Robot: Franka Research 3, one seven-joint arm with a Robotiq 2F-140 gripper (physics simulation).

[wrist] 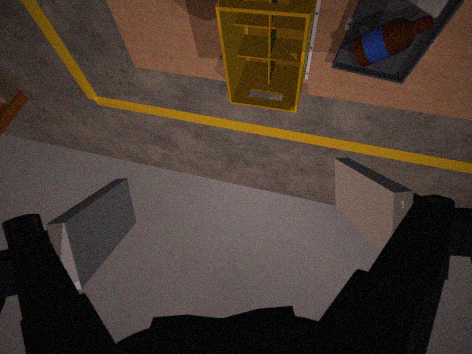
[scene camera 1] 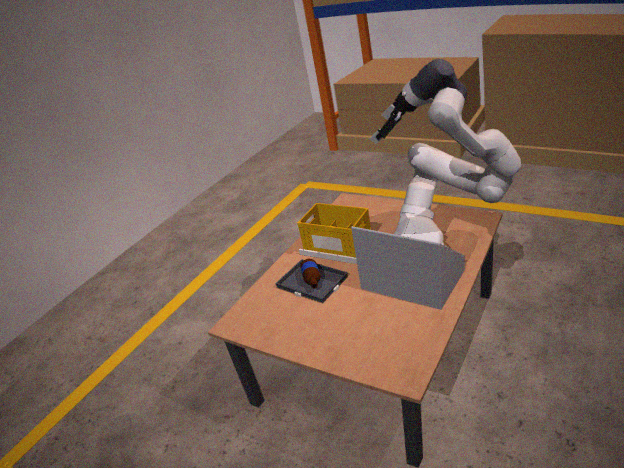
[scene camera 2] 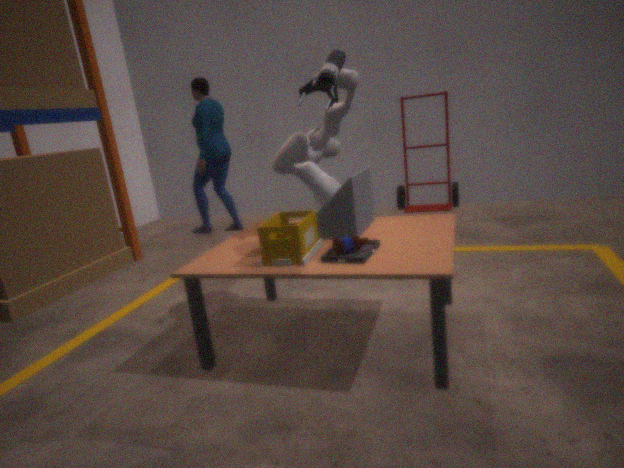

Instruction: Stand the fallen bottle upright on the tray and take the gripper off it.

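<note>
A brown bottle (scene camera 1: 312, 275) (scene camera 2: 346, 244) (wrist: 376, 45) with a blue band lies on its side on the dark tray (scene camera 1: 326, 297) (scene camera 2: 331, 259) (wrist: 367, 74). In the wrist view its neck points to the upper right. My gripper (scene camera 2: 316, 98) (wrist: 232, 191) is wide open, with nothing between its fingers. It hangs high above the table, well up from the bottle and tray. In scene camera 1 the gripper is seen from the side, high behind the crate.
A yellow crate (scene camera 1: 326, 246) (scene camera 2: 285, 242) (wrist: 303, 65) with compartments stands beside the tray. A grey upright panel (scene camera 1: 403, 266) (scene camera 2: 363, 204) stands on the table (scene camera 1: 327, 342) (scene camera 2: 413, 236) on the tray's other side. A person (scene camera 2: 211, 130) and a red hand truck (scene camera 2: 427, 146) are behind the table.
</note>
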